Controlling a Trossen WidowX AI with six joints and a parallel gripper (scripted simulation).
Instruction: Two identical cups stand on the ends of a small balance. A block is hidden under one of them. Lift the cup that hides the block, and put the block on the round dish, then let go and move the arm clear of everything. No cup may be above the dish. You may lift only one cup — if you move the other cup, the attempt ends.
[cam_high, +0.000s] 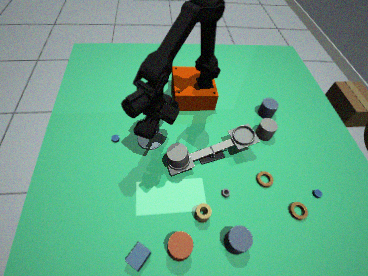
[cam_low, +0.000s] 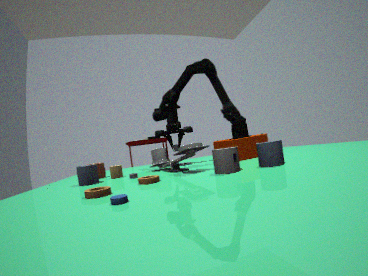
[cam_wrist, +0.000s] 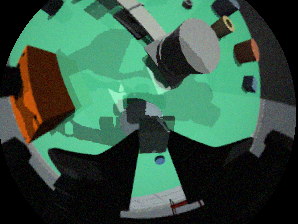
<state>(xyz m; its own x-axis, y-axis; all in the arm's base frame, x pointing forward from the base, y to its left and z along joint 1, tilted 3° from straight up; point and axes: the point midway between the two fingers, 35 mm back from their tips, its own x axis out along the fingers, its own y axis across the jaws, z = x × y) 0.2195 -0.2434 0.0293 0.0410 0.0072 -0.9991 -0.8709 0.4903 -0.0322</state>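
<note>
Now: gripper tip 20 mm past the round grey dish, 10 mm to the left of it and 80 mm above it. Also, from my gripper tip: orange cylinder: 400 mm ahead, 40 mm to the left, 50 mm below.
</note>
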